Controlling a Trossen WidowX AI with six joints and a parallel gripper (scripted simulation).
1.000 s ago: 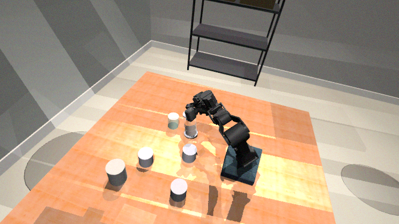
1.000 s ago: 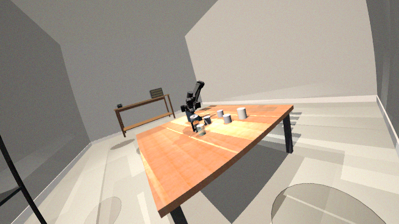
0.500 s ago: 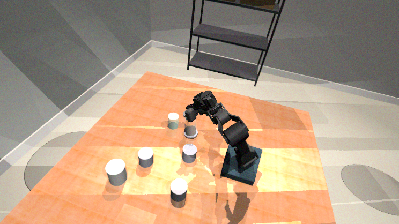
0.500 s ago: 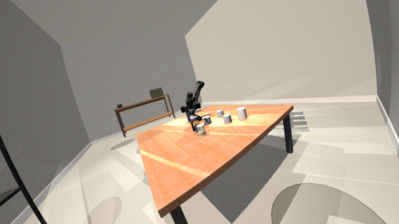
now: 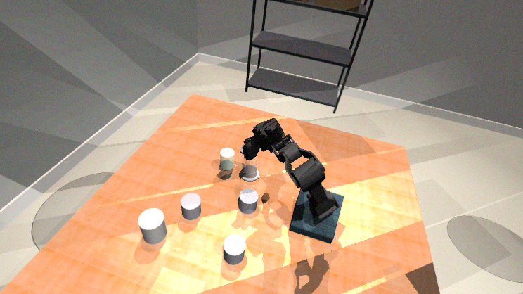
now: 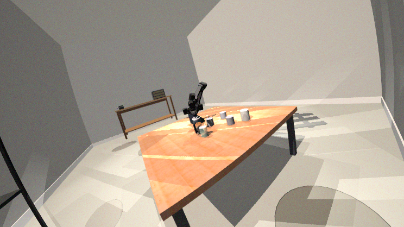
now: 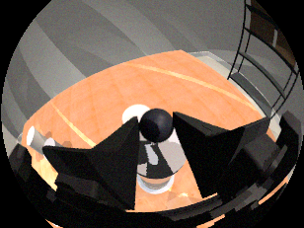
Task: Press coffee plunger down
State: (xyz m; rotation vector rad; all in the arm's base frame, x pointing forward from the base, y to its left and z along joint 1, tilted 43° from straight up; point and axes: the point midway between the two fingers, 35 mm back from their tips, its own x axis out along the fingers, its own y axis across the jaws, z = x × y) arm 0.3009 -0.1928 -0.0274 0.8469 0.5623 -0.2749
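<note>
Right now my gripper tip is 90 mm above the coffee press and 10 mm past it.
</note>
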